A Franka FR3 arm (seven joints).
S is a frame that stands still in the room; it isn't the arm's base.
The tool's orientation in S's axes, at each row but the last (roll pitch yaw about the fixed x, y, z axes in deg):
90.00, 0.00, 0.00
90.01, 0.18, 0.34
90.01, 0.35, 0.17
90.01, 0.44, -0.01
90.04, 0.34, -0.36
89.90, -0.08, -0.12
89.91, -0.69, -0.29
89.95, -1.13, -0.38
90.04, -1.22, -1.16
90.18, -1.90, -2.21
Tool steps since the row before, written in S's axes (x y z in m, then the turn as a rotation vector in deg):
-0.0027, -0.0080, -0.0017, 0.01, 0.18, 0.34
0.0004, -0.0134, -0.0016, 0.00, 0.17, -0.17
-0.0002, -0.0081, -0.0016, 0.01, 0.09, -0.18
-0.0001, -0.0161, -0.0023, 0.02, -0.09, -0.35
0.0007, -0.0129, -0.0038, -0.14, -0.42, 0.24
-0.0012, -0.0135, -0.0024, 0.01, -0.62, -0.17
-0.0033, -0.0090, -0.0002, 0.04, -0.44, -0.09
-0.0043, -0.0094, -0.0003, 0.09, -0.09, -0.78
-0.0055, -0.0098, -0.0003, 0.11, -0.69, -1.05
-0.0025, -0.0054, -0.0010, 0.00, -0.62, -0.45
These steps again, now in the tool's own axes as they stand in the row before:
-0.0027, -0.0017, 0.0080, 0.01, 0.34, -0.18
0.0003, -0.0016, 0.0134, 0.00, -0.17, -0.17
-0.0002, -0.0016, 0.0081, 0.01, -0.18, -0.09
-0.0001, -0.0023, 0.0161, 0.02, -0.35, 0.09
0.0008, -0.0038, 0.0129, -0.14, 0.24, 0.42
-0.0012, -0.0024, 0.0135, 0.01, -0.17, 0.62
-0.0033, -0.0002, 0.0090, 0.04, -0.09, 0.44
-0.0042, -0.0002, 0.0094, 0.08, -0.78, 0.09
-0.0053, -0.0002, 0.0099, 0.10, -1.05, 0.69
-0.0023, -0.0009, 0.0055, 0.01, -0.45, 0.62

